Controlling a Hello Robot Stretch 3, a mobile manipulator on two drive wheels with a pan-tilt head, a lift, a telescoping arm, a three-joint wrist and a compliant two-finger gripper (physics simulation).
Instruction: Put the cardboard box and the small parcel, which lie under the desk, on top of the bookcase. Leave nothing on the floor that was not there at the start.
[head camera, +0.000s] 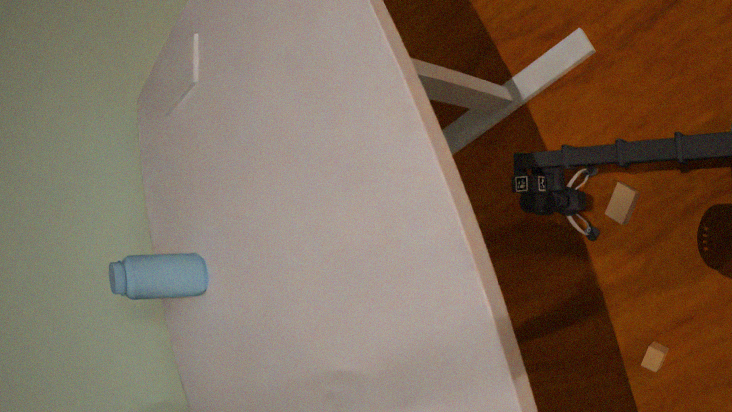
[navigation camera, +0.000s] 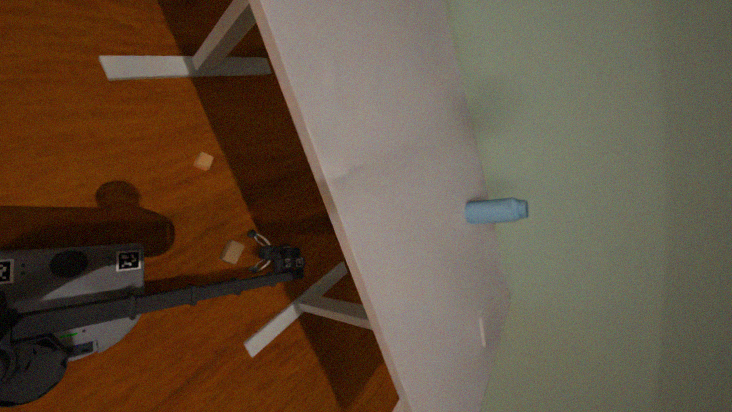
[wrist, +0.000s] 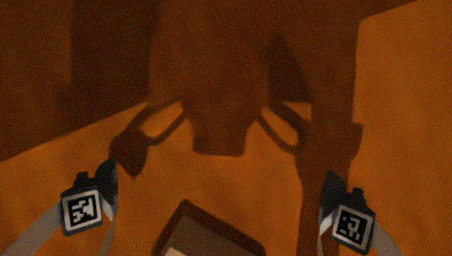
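Pixels of known places: gripper, fingertip midpoint: (head camera: 594, 201) (navigation camera: 251, 251) (wrist: 220, 184); robot's base, origin of the base link: (navigation camera: 69, 262).
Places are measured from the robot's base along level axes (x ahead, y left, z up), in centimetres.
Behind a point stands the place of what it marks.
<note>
The larger tan cardboard box (head camera: 621, 203) {x -1.4, y -49.7, z 5.1 cm} (navigation camera: 232, 252) {x -1.5, y -49.3, z 5.1 cm} lies on the floor in front of the desk's front edge, and part of it shows at the bottom of the wrist view (wrist: 207, 241) {x -1.4, y -53.6, z 2.1 cm}. The small parcel (head camera: 654, 356) {x 37.1, y -38.3, z 5.0 cm} (navigation camera: 203, 160) {x 37.6, y -37.9, z 5.1 cm}, a smaller tan block, lies apart on the floor, lower right in the head view. My gripper (head camera: 592, 202) {x -2.2, y -58.8, z 2.8 cm} (navigation camera: 252, 251) {x -2.2, y -58.8, z 2.8 cm} (wrist: 220, 184) {x -2.2, y -58.8, z 2.8 cm} is open and empty. In the head and navigation views its fingertips point towards the box, with a small gap. Its exact height is hard to tell. The bookcase does not show.
The white desk (head camera: 307, 194) {x -2.4, y -53.0, z 95.1 cm} (navigation camera: 389, 127) {x 26.2, y -43.7, z 95.1 cm} carries a blue bottle (head camera: 166, 276) {x 8.7, y -80.9, z 102.9 cm} (navigation camera: 491, 210) {x 9.1, y -80.9, z 103.1 cm} and a thin white panel (head camera: 195, 58) {x -28.2, y -87.4, z 95.6 cm} (navigation camera: 482, 331) {x -28.4, y -87.4, z 95.7 cm}. One desk foot (head camera: 555, 63) (navigation camera: 274, 328) is near my arm (head camera: 647, 149) {x -10.5, y -31.6, z 37.6 cm} (navigation camera: 215, 290) {x -10.2, y -30.8, z 37.6 cm}; another foot (navigation camera: 145, 67) is farther away. My base (navigation camera: 97, 278) {x -4.5, y -5.8, z 16.0 cm} is lower left.
</note>
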